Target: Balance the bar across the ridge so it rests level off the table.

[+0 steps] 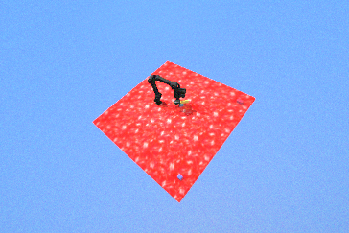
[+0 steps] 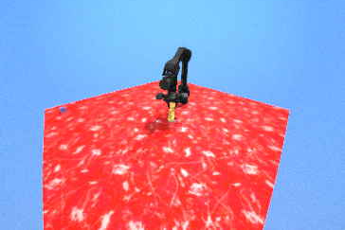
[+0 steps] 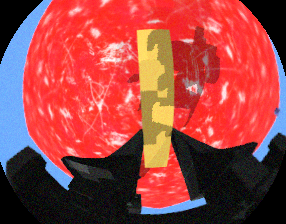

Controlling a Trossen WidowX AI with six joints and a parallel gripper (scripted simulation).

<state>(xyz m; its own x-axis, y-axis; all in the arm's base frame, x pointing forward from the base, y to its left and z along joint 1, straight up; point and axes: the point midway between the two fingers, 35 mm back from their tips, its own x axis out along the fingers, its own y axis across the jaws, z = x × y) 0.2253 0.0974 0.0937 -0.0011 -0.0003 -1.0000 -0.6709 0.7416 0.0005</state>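
Now: the yellow bar 20 mm ahead of my gripper tip and 20 mm to the left of it. From my gripper tip the other things lie so: blue cube (510 mm ahead, 600 mm to the right, 40 mm below).
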